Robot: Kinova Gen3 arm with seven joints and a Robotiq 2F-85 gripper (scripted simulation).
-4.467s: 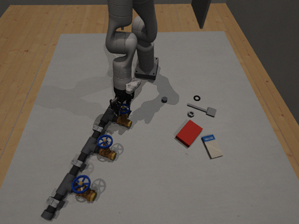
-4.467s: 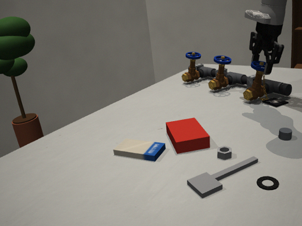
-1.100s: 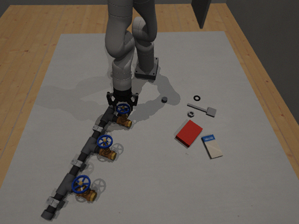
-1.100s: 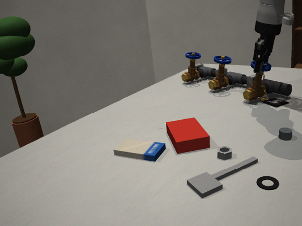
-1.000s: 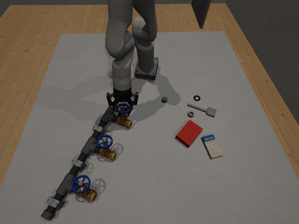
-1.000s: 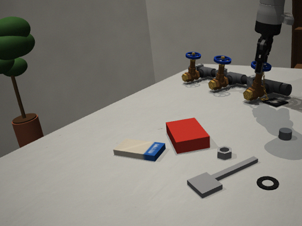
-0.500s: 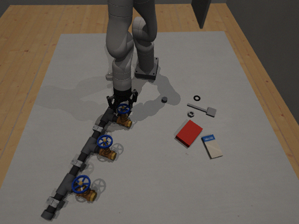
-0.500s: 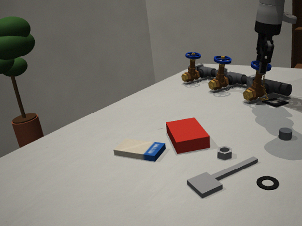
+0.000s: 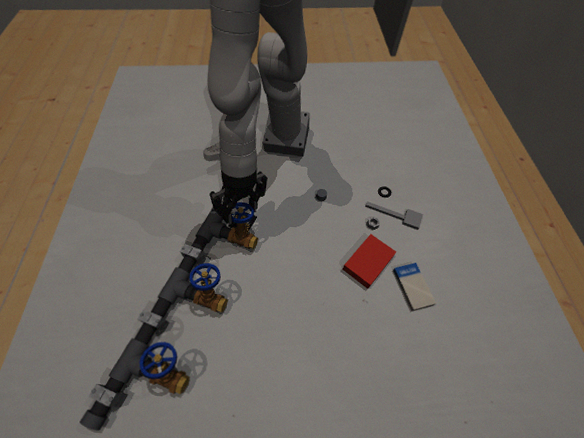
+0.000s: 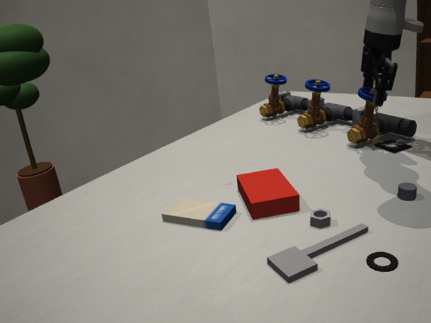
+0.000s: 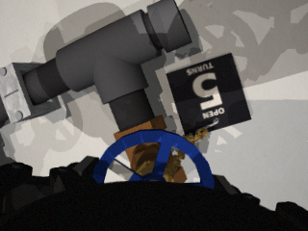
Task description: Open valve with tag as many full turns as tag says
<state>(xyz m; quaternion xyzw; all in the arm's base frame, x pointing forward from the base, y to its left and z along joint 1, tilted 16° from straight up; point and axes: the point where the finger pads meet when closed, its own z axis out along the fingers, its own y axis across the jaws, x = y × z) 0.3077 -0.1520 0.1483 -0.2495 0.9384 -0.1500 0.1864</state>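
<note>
The black tag is 120 mm below my hand and 40 mm behind it. Round my hand: red block 310 mm to the left, 130 mm ahead, 110 mm below; then small grey cylinder 230 mm to the left, 110 mm below, 100 mm behind; then grey paddle-shaped tool 440 mm to the left, 120 mm below.
</note>
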